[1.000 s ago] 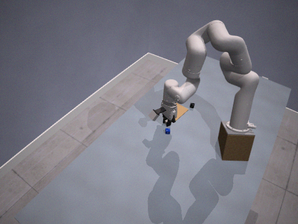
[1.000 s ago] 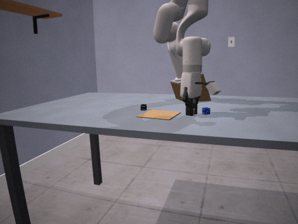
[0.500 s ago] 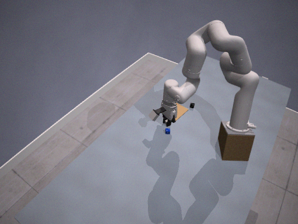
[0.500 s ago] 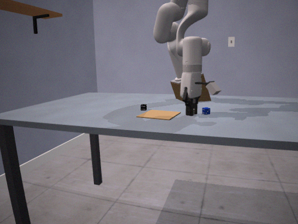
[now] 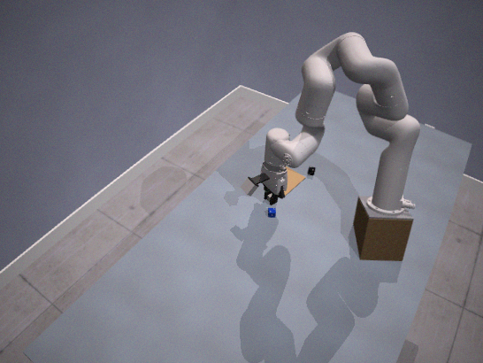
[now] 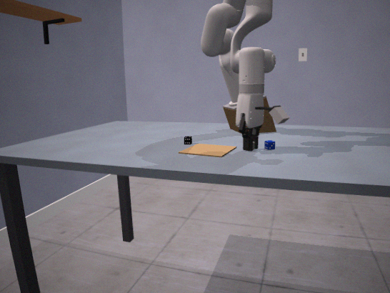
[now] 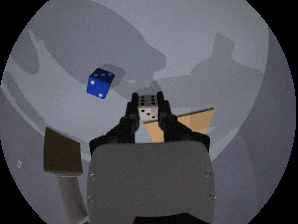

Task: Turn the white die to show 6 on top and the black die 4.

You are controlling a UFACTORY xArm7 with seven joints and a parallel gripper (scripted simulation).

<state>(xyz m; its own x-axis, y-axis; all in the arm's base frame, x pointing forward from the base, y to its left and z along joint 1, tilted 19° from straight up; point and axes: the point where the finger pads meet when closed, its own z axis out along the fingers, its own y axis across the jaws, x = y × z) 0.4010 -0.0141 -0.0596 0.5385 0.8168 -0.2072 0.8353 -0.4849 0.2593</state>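
Now: hand 60 mm to the right of the blue die, 30 mm past it and 10 mm above it. The rest, counted from my hand: white die (10 mm below); then black die (210 mm to the right, 100 mm behind, 10 mm below); then mat (130 mm to the right, 20 mm below).
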